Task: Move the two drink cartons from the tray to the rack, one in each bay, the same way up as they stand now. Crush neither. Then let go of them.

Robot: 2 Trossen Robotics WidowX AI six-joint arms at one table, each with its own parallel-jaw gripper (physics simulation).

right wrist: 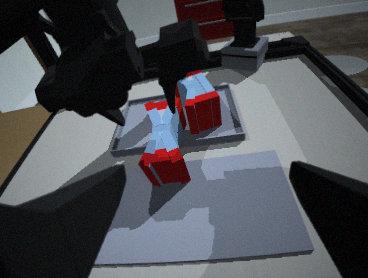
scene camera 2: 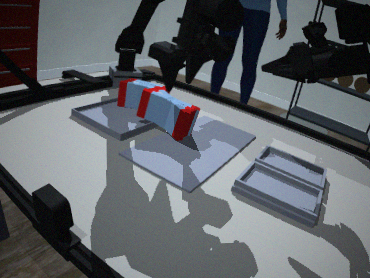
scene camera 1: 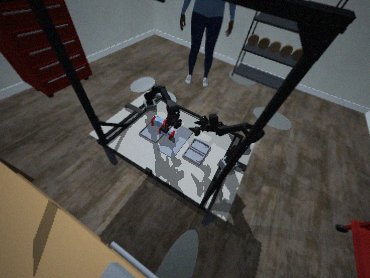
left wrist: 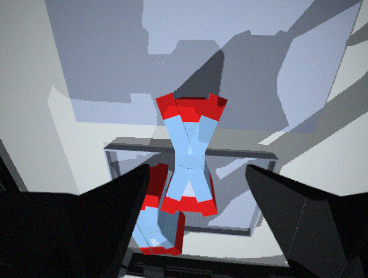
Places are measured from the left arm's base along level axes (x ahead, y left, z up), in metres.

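Pixels of known places: left gripper, fingertip midpoint: (right wrist: 148, 117) (scene camera 2: 178, 86) (scene camera 1: 168, 128) (left wrist: 198, 170); right gripper, fingertip midpoint: (right wrist: 206, 171) (scene camera 2: 267, 70) (scene camera 1: 191, 125); left arm's base, origin of the base link: (right wrist: 245, 42) (scene camera 2: 125, 69) (scene camera 1: 149, 102).
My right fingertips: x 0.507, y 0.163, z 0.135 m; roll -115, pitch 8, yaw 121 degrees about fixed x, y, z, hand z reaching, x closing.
For each thing: its top centre in the pictures, then the offset to it from my right fingertips.
- light-blue carton with red ends, middle of its top: (left wrist: 188, 172) (right wrist: 159, 120) (scene camera 2: 170, 94) (scene camera 1: 166, 128) dx -0.117, dy -0.154, dz -0.101 m
- tray, middle of its top: (left wrist: 186, 199) (right wrist: 175, 113) (scene camera 2: 132, 109) (scene camera 1: 156, 128) dx -0.215, dy -0.209, dz -0.175 m
- carton, middle of its top: (left wrist: 150, 230) (right wrist: 192, 85) (scene camera 2: 145, 84) (scene camera 1: 159, 120) dx -0.243, dy -0.173, dz -0.117 m
- two-bay rack, middle of its top: (scene camera 2: 288, 174) (scene camera 1: 197, 150) dx +0.132, dy +0.009, dz -0.171 m
One light-blue carton with red ends (scene camera 2: 172, 110) (left wrist: 190, 155) (right wrist: 164, 129), narrow at its middle, lies across the edge of the tray (scene camera 2: 97, 127) (left wrist: 225, 153) (right wrist: 215, 140), its red end over the flat grey panel. The other carton (scene camera 2: 132, 96) (left wrist: 159, 225) (right wrist: 205, 112) is beside it at the tray; in the left wrist view a finger partly covers it. My left gripper (scene camera 2: 180, 86) (left wrist: 198, 170) (right wrist: 148, 117) is open above the cartons, touching neither as far as I can tell. My right gripper (right wrist: 206, 171) is open and raised, facing the panel. The two-bay rack (scene camera 2: 275, 206) is empty.
The flat grey panel (scene camera 2: 190, 172) (left wrist: 100, 50) (right wrist: 255, 215) lies between the tray and the rack. A black frame with posts surrounds the table. A person (scene camera 1: 205, 35) stands behind it, near a shelf unit. A red drawer cabinet (scene camera 1: 45, 45) stands at the left.
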